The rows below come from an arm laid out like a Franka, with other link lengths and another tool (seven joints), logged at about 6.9 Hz.
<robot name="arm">
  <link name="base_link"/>
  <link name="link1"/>
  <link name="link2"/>
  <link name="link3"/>
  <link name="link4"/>
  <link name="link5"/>
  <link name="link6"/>
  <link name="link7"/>
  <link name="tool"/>
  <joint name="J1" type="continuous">
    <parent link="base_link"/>
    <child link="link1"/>
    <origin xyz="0 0 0.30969" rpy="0 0 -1.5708"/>
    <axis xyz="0 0 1"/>
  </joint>
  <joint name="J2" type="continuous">
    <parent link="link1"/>
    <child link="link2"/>
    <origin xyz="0 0 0" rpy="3.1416 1.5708 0"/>
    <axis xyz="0 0 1"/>
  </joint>
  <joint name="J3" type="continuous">
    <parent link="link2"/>
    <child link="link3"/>
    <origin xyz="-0.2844 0 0" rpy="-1.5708 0 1.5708"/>
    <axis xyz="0 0 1"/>
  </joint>
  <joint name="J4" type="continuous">
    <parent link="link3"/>
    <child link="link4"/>
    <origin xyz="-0.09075 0 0" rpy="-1.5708 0 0"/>
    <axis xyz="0 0 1"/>
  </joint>
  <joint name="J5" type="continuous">
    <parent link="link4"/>
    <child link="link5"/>
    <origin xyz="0.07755 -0.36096 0" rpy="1.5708 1.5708 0"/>
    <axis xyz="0 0 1"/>
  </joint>
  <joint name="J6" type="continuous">
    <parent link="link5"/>
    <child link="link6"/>
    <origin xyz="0 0 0" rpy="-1.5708 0 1.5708"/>
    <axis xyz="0 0 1"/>
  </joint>
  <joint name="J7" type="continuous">
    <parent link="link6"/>
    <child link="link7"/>
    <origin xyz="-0.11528 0 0" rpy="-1.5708 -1.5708 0"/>
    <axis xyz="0 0 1"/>
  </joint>
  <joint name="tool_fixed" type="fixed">
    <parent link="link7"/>
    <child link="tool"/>
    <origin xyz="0.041 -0.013 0.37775" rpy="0 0.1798 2.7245"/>
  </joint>
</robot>
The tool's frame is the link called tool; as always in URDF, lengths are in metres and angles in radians. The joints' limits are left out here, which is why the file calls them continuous.
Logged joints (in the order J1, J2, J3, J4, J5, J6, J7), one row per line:
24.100, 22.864, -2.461, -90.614, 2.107, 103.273, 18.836
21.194, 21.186, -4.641, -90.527, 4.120, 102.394, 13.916
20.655, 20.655, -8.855, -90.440, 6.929, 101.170, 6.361
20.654, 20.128, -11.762, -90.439, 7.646, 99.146, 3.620
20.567, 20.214, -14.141, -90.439, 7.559, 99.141, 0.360
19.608, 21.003, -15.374, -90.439, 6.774, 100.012, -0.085
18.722, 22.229, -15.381, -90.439, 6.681, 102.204, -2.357
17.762, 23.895, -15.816, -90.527, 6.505, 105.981, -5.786
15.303, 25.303, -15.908, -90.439, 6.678, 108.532, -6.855
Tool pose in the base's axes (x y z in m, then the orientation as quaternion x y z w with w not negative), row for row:
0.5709, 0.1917, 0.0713, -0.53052, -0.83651, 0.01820, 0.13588
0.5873, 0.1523, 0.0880, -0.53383, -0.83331, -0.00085, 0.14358
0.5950, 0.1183, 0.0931, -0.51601, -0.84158, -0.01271, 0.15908
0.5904, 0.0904, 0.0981, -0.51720, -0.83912, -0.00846, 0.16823
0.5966, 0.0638, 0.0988, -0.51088, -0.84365, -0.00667, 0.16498
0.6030, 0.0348, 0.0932, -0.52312, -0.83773, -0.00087, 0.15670
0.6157, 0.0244, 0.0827, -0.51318, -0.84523, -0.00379, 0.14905
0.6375, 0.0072, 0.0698, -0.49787, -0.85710, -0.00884, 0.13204
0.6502, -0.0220, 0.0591, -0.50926, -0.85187, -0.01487, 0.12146
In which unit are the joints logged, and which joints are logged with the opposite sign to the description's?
The joints are logged in degrees. Opposite sign: none.
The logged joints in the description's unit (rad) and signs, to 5 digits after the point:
0.42062, 0.39905, -0.04295, -1.58151, 0.03677, 1.80245, 0.32875
0.36991, 0.36977, -0.08100, -1.57999, 0.07191, 1.78711, 0.24288
0.36050, 0.36050, -0.15455, -1.57848, 0.12093, 1.76575, 0.11102
0.36048, 0.35130, -0.20529, -1.57846, 0.13345, 1.73042, 0.06318
0.35896, 0.35280, -0.24681, -1.57846, 0.13193, 1.73034, 0.00628
0.34222, 0.36657, -0.26833, -1.57846, 0.11823, 1.74554, -0.00148
0.32676, 0.38797, -0.26845, -1.57846, 0.11661, 1.78380, -0.04114
0.31001, 0.41705, -0.27604, -1.57999, 0.11353, 1.84972, -0.10098
0.26709, 0.44162, -0.27765, -1.57846, 0.11655, 1.89424, -0.11964

